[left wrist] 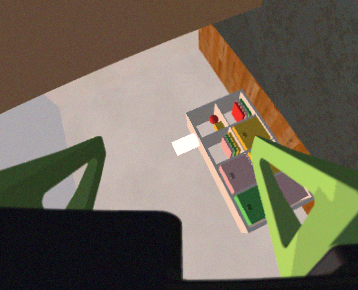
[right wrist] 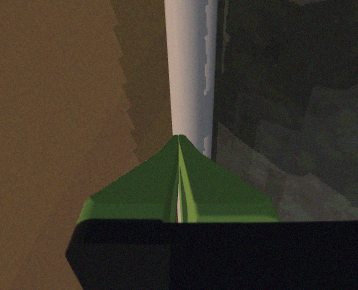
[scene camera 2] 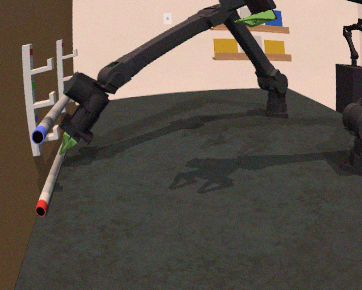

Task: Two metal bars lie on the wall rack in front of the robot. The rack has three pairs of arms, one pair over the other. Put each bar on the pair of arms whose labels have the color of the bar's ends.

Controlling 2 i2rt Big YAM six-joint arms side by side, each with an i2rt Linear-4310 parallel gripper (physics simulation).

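Seen in the pictures: left gripper, fingertip midpoint: [left wrist: 178,144]; right gripper, fingertip midpoint: [right wrist: 178,144] [scene camera 2: 59,153]; left arm's base, link origin: [scene camera 2: 361,169]; right arm's base, link origin: [scene camera 2: 277,113].
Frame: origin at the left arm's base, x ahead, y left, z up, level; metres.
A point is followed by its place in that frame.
Observation:
The white wall rack [scene camera 2: 31,111] {y -0.451, x 0.645, z 0.207 m} stands at the left in the scene view, with red labels at the top, green in the middle and blue low down. A grey bar with blue ends [scene camera 2: 52,115] {y -0.510, x 0.575, z 0.173 m} is at the rack; the right wrist hides its far part, and I cannot tell which arms bear it. A grey bar with red ends [scene camera 2: 49,183] {y -0.482, x 0.622, z 0.024 m} lies lower, near the wall's foot. My right gripper [scene camera 2: 63,151] {y -0.629, x 0.533, z 0.035 m} [right wrist: 178,144] {y -0.629, x 0.533, z 0.035 m} is shut and empty, its tips over or against a grey bar [right wrist: 192,65] {y -0.664, x 0.515, z 0.022 m}; contact is unclear. My left gripper [scene camera 2: 256,19] [left wrist: 178,144] {y -0.153, x 0.374, z 0.396 m} is open and empty, high up, away from the rack.
The brown wall [scene camera 2: 12,200] {y -0.288, x 0.755, z 0.098 m} [right wrist: 55,100] {y -0.671, x 0.535, z 0.082 m} runs beside the bars. The dark table top [scene camera 2: 200,240] {y -0.118, x 0.482, z 0.000 m} extends to the right of them. Wall shelves [scene camera 2: 252,57] are at the back. A compartment shelf [left wrist: 217,184] shows in the left wrist view.

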